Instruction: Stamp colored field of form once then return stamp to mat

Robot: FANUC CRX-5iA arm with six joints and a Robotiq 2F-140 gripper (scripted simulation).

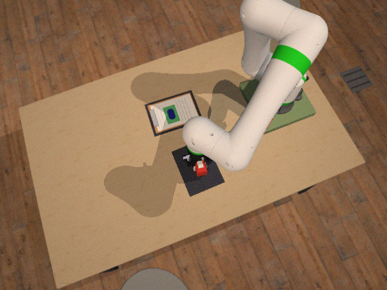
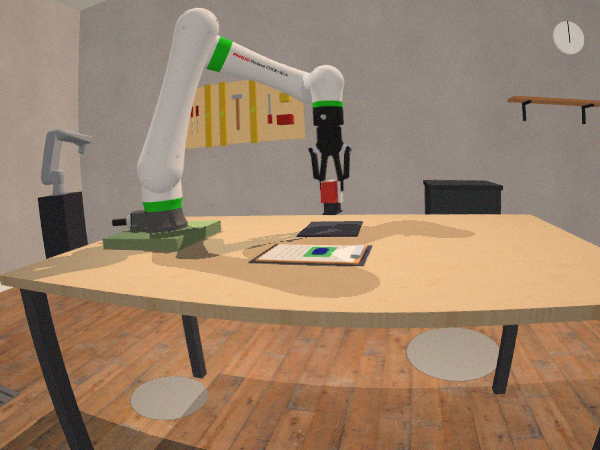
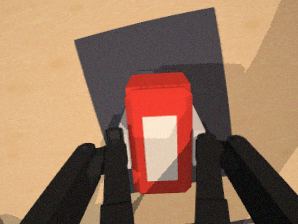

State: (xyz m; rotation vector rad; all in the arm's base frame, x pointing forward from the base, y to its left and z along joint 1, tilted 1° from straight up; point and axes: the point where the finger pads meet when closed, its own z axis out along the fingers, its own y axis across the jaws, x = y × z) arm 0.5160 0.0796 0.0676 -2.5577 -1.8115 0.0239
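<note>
My gripper is now 20 mm to the left of the mat and 110 mm above it. The rest, counted from my hand: red stamp 20 mm below; clipboard 40 mm behind, 330 mm to the right, 100 mm below.
</note>
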